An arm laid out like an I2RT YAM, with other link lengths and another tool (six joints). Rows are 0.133 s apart.
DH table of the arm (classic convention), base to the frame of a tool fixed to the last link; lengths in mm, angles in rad. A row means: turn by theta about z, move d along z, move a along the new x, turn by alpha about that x. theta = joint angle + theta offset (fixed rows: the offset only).
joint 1: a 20.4  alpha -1.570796  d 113.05  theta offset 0
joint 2: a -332.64  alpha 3.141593  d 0  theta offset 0
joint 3: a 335.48  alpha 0  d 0  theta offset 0.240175
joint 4: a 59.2  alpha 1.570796  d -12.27  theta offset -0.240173
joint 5: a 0  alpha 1.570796  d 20.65  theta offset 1.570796
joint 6: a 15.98  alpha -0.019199  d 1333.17  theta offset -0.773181
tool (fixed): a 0  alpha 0  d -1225.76  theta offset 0
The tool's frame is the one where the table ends.
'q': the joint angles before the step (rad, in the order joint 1, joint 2, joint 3, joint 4, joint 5, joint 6). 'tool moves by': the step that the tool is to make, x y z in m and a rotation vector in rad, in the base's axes. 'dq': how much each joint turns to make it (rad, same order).
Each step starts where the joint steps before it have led.
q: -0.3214, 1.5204, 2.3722, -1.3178, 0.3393, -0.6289
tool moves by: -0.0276, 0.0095, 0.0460, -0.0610, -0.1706, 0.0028
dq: 0.0005, -0.0003, 0.1314, 0.0510, -0.0007, -0.0049
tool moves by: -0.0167, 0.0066, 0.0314, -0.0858, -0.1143, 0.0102
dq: 0.0003, 0.0008, 0.0751, 0.0775, -0.0004, -0.0492
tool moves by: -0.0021, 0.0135, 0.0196, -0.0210, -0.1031, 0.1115
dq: -0.0002, -0.0010, 0.0253, 0.0772, -0.1123, 0.0038
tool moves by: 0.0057, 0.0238, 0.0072, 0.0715, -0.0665, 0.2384
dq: -0.0004, 0.0013, 0.0022, 0.0307, -0.2400, 0.0862
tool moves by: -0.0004, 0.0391, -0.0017, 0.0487, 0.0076, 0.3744
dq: 0.0000, 0.0020, -0.0026, -0.0095, -0.3746, 0.0431
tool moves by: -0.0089, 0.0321, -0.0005, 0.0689, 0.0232, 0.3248
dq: 0.0142, 0.0068, 0.0008, -0.0051, -0.3115, 0.0621
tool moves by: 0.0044, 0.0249, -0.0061, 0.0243, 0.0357, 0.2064
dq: 0.0745, 0.0180, -0.0142, -0.0001, -0.1324, 0.0123
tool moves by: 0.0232, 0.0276, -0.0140, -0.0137, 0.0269, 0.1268
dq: 0.1270, 0.0218, -0.0564, 0.0343, 0.0015, -0.0267
